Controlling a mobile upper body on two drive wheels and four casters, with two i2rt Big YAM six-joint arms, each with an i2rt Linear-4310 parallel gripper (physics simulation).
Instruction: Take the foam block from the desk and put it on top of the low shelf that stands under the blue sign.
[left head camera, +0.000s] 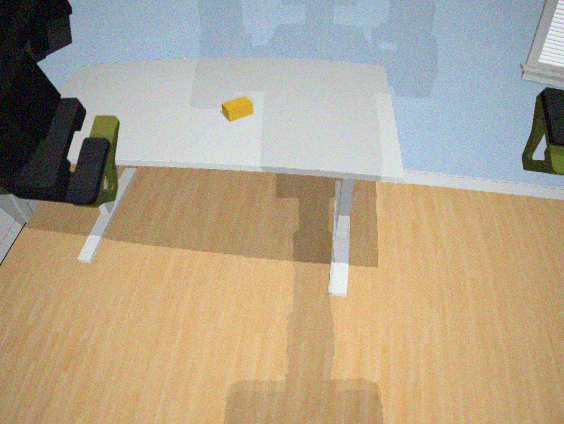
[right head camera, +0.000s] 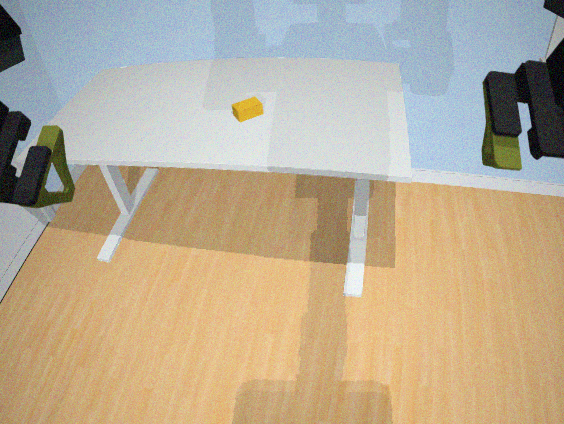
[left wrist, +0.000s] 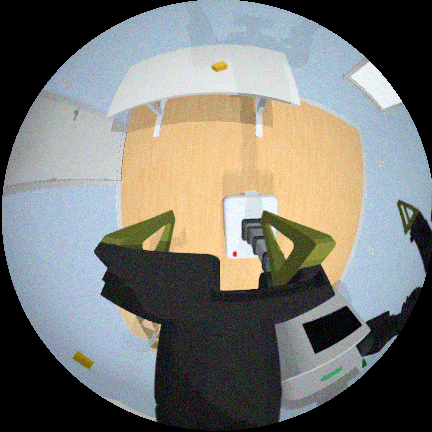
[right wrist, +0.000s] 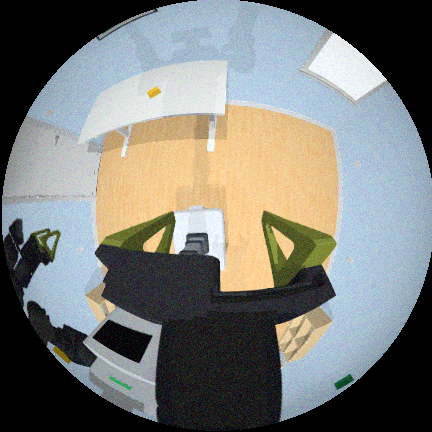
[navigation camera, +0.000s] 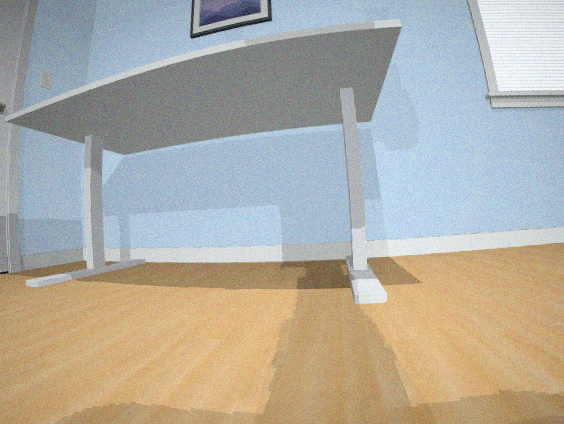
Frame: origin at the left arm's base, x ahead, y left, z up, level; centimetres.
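Seen in the pictures: left gripper, fingertip midpoint: (left head camera: 69, 189) (right head camera: 36, 191) (left wrist: 217, 214) (right wrist: 53, 230); right gripper, fingertip midpoint: (left head camera: 562, 167) (right head camera: 531, 161) (right wrist: 217, 215).
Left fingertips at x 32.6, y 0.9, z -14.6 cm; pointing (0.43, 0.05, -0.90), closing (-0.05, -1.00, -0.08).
A point is followed by its place in that frame.
A yellow foam block (left head camera: 237, 108) @[x 124.3, y -1.1, z -64.8 cm] (right head camera: 247, 109) @[x 124.3, y -1.3, z -64.9 cm] (left wrist: 219, 66) @[x 124.3, y -0.7, z -65.0 cm] (right wrist: 154, 92) @[x 124.9, y -2.3, z -66.0 cm] lies on the white desk (left head camera: 320, 125) @[x 119.6, y -28.7, z -69.0 cm] (right head camera: 330, 125) @[x 119.3, y -28.9, z -69.0 cm] (left wrist: 170, 75) @[x 129.3, y 35.7, z -69.0 cm] (right wrist: 195, 90) @[x 119.5, y -33.6, z -69.0 cm] (navigation camera: 225, 95) @[x 127.6, y 3.1, z -71.5 cm], left of the middle in both head views. My left gripper (left wrist: 217, 214) @[x 32.6, y 0.9, z -14.6 cm] is open and empty, in front of the desk and apart from the block. My right gripper (right wrist: 217, 215) @[x 34.4, y -45.2, z -13.4 cm] is also open and empty, farther to the right. In the head views the grippers are partly cut off at the sides. The blue sign and the low shelf under it do not show in these views.
A wooden shelf (right wrist: 305, 332) @[x -185.1, y -182.3, z -106.5 cm] stands behind, near a green sign (right wrist: 343, 382). A yellow sign (left wrist: 83, 360) (right wrist: 61, 355) is on the wall. A door (left wrist: 65, 140) @[x 101.9, y 143.1, z -48.1 cm] is at the left, a window frame (navigation camera: 492, 75) @[x 163.7, y -134.3, z -46.5 cm] at the right. Desk legs (left head camera: 341, 235) @[x 129.5, y -42.2, z -137.2 cm] (navigation camera: 354, 190) @[x 129.5, y -41.5, z -110.3 cm] reach the floor.
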